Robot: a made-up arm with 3 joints. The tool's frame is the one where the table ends. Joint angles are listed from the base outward.
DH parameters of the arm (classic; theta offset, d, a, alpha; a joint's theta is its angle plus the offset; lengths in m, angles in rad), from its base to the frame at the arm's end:
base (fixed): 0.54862 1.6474 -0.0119 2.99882
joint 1: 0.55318 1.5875 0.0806 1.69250
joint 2: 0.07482 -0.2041 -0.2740 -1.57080
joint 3: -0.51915 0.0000 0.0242 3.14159
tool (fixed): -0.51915 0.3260 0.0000 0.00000
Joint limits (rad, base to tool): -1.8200..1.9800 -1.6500..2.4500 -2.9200..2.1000
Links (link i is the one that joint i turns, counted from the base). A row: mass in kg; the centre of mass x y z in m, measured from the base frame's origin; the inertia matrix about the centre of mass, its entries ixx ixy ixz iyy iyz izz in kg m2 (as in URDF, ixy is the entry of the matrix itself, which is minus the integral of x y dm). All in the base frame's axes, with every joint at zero. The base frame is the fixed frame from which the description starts. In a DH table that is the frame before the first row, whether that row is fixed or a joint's. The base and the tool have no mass.
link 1: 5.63; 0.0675 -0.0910 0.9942; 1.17 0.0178 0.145 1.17 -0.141 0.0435
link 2: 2.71; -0.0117 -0.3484 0.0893; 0.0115 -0.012 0 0.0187 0 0.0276
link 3: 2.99; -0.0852 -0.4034 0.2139; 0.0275 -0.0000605 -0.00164 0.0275 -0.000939 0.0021
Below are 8 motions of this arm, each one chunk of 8 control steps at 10 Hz.
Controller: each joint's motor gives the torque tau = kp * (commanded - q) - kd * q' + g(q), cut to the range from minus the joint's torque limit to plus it. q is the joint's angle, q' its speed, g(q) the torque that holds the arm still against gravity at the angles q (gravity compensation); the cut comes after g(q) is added. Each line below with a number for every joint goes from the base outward.
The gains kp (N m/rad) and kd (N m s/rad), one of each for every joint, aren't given. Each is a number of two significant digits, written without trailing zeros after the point. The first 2 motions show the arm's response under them.
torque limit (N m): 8.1 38 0.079
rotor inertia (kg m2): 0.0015 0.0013 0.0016
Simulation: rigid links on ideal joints. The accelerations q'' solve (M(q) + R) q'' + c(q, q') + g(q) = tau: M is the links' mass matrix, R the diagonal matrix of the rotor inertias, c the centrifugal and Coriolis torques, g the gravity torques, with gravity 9.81 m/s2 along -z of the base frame. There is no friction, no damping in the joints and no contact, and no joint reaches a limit. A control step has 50 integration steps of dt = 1/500 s. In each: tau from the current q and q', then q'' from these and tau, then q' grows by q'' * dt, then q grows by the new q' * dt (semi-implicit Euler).
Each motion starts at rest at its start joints. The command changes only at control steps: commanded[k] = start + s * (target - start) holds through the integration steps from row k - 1 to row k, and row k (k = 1, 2, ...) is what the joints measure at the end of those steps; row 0 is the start. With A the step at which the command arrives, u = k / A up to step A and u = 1 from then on. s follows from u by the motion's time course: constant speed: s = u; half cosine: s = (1 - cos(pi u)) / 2; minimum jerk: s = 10 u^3 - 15 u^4 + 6 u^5; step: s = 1 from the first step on.
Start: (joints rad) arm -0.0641 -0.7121 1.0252
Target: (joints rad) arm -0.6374 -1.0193 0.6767
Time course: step
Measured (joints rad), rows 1 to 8:
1: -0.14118 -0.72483 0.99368
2: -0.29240 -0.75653 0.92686
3: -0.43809 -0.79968 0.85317
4: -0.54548 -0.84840 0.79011
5: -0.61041 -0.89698 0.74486
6: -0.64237 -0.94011 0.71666
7: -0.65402 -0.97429 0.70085
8: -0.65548 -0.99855 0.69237
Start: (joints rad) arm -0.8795 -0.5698 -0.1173
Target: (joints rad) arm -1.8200 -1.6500 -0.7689
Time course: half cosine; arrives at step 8
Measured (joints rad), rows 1 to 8:
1: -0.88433 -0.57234 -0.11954
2: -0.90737 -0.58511 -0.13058
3: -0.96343 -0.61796 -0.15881
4: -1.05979 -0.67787 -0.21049
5: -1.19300 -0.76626 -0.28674
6: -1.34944 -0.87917 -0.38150
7: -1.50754 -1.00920 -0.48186
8: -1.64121 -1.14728 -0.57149
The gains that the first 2 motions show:
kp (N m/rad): 14 6.8 0.14
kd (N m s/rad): 3.3 2.9 0.047
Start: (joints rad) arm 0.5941 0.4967 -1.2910
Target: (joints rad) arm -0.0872 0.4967 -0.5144
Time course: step
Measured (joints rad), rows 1 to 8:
1: 0.46704 0.43882 -1.15440
2: 0.29002 0.39624 -0.98194
3: 0.14598 0.39638 -0.85136
4: 0.04248 0.42193 -0.75714
5: -0.02590 0.45642 -0.68836
6: -0.06789 0.48879 -0.63730
7: -0.09156 0.51354 -0.59935
8: -0.10303 0.52925 -0.57161

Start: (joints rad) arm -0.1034 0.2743 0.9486
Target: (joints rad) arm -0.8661 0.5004 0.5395
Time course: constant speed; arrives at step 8
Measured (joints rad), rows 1 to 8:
1: -0.11887 0.27031 0.94948
2: -0.15895 0.26511 0.94352
3: -0.22049 0.26409 0.92551
4: -0.29802 0.27016 0.89538
5: -0.38627 0.28391 0.85559
6: -0.48097 0.30449 0.80911
7: -0.57900 0.33038 0.75858
8: -0.67830 0.35992 0.70596

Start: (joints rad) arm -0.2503 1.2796 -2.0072
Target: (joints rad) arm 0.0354 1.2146 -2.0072
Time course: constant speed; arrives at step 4
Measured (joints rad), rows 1 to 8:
1: -0.23667 1.28627 -2.00560
2: -0.20648 1.29499 -2.00234
3: -0.16221 1.30082 -1.99876
4: -0.10668 1.30144 -1.99598
5: -0.05624 1.28947 -1.99624
6: -0.01699 1.26936 -1.99960
7: 0.01141 1.24738 -2.00428
8: 0.03042 1.22760 -2.00874

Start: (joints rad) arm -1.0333 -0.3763 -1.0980
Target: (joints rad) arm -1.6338 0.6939 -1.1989
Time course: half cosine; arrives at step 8
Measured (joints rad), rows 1 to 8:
1: -1.03616 -0.37387 -1.09888
2: -1.04992 -0.36156 -1.10274
3: -1.08355 -0.32940 -1.11140
4: -1.14117 -0.26968 -1.12519
5: -1.22020 -0.17985 -1.14285
6: -1.31262 -0.06346 -1.16194
7: -1.40746 0.07053 -1.17944
8: -1.49276 0.20944 -1.19240

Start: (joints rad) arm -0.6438 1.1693 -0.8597
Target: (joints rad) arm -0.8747 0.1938 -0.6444
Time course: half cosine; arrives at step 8
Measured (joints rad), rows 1 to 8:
1: -0.64791 1.16465 -0.85657
2: -0.66267 1.14604 -0.84584
3: -0.69034 1.10605 -0.82643
4: -0.72833 1.04152 -0.80013
5: -0.77042 0.95402 -0.77046
6: -0.80880 0.84932 -0.74166
7: -0.83672 0.73628 -0.71750
8: -0.85037 0.62576 -0.70083

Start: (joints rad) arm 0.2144 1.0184 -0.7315
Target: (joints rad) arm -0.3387 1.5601 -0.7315
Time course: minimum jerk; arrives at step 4
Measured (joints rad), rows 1 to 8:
1: 0.20470 1.01668 -0.72909
2: 0.15547 1.01497 -0.72100
3: 0.06148 1.03649 -0.71791
4: -0.04468 1.10020 -0.72751
5: -0.14070 1.19251 -0.73879
6: -0.22077 1.29155 -0.74379
7: -0.28389 1.38288 -0.74272
8: -0.33048 1.45915 -0.73826

